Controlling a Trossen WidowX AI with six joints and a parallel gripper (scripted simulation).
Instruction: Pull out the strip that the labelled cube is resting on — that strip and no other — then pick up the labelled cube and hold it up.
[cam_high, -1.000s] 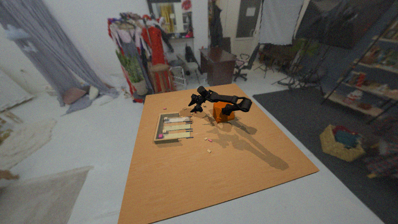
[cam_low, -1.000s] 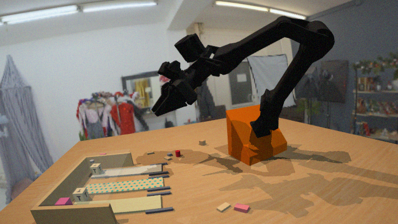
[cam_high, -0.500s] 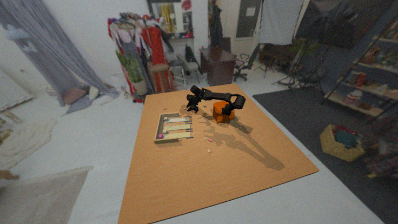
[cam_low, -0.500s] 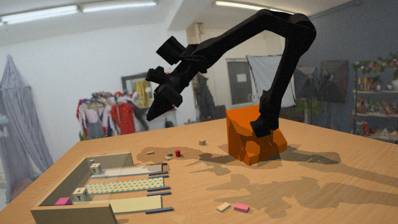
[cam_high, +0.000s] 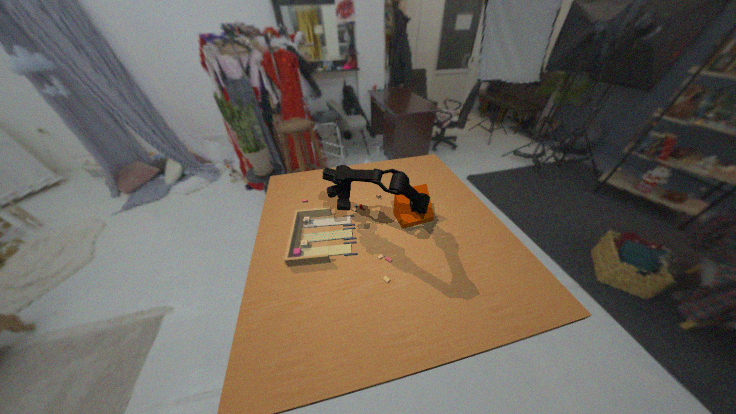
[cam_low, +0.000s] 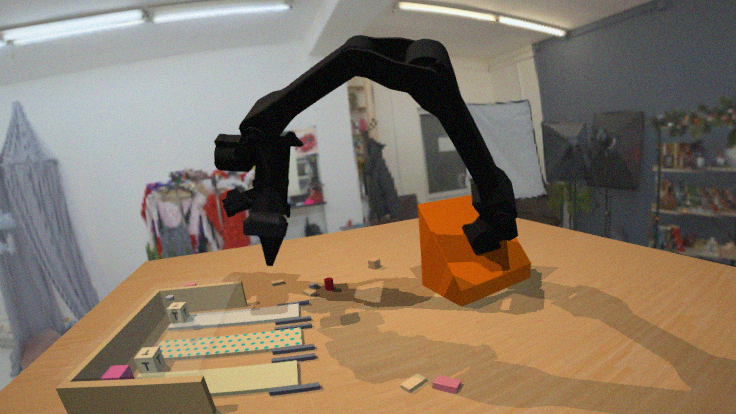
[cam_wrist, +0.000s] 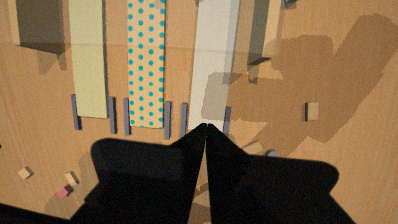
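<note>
The red cylinder lies 12 cm behind my gripper tip, 9 cm below it and 8 cm to the right of it. Round my gripper tip: grey cylinder 11 cm to the right, 9 cm below, 9 cm behind.
</note>
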